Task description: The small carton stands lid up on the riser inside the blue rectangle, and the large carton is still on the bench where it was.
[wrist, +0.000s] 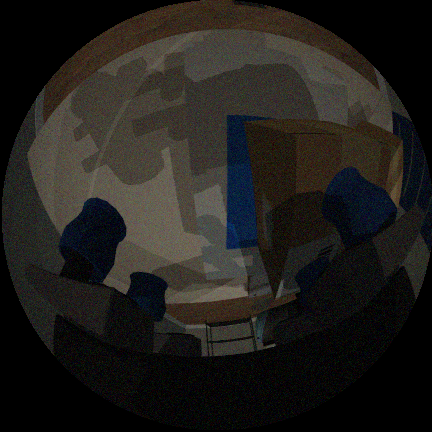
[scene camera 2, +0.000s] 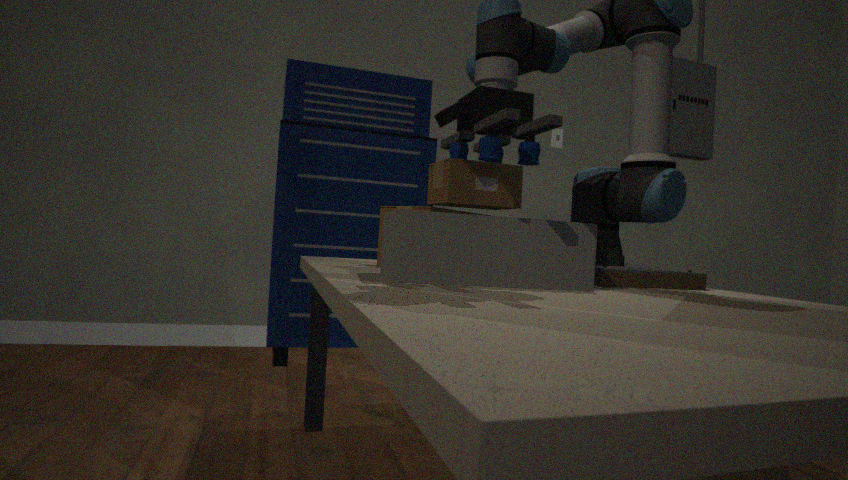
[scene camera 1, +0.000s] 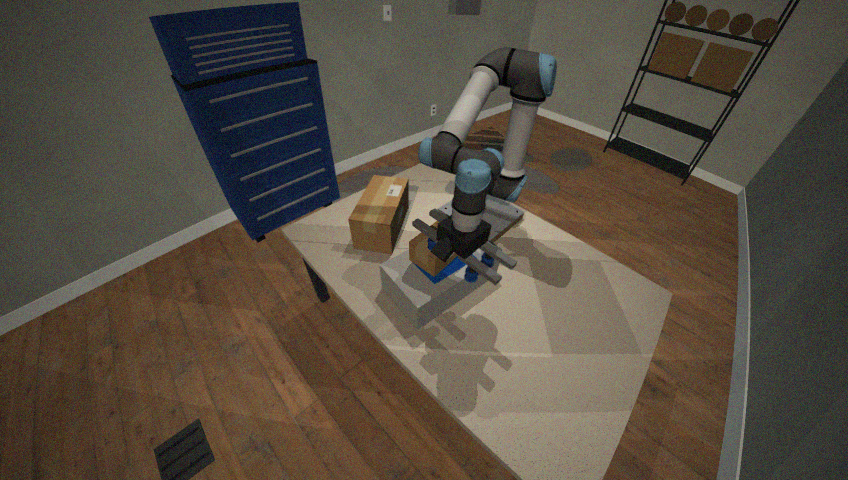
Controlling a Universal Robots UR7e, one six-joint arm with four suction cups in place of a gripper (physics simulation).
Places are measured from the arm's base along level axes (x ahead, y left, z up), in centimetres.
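Where they show: hand at its tool point: (wrist: 222,249) (scene camera 2: 491,166).
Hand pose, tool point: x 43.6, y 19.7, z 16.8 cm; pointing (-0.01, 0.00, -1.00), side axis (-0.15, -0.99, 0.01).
Observation:
Each offset is from my tool point to the top centre of the thing. Level surfaces: height alone.
The small brown carton @(dy -8.6, dx -1.9, dz +1.4 cm) (scene camera 1: 424,253) (scene camera 2: 474,185) (wrist: 314,160) is level, lid up, at the top of the grey riser @(dy -7.0, dx -3.6, dz -8.7 cm) (scene camera 1: 409,292) (scene camera 2: 486,250), right over the blue rectangle @(dy -7.0, dx -3.6, dz -8.7 cm) (scene camera 1: 441,273) (wrist: 239,181). A thin dark line shows under it in the side view. My suction gripper (scene camera 1: 462,240) (scene camera 2: 489,149) (wrist: 354,205) sits on its lid, with two cups touching and the other two hanging free beside it. The large carton @(dy -43.2, dx -13.3, dz -5.8 cm) (scene camera 1: 379,211) stands on the bench @(dz -20.7 cm) (scene camera 1: 564,358) (scene camera 2: 594,358) behind the riser.
A blue tool cabinet (scene camera 1: 254,137) (scene camera 2: 349,196) stands beyond the bench's far corner. A black shelf rack (scene camera 1: 665,119) is at the back right wall. The arm's base plate (scene camera 2: 651,278) lies behind the riser. A grey control box (scene camera 2: 692,107) hangs on the wall.

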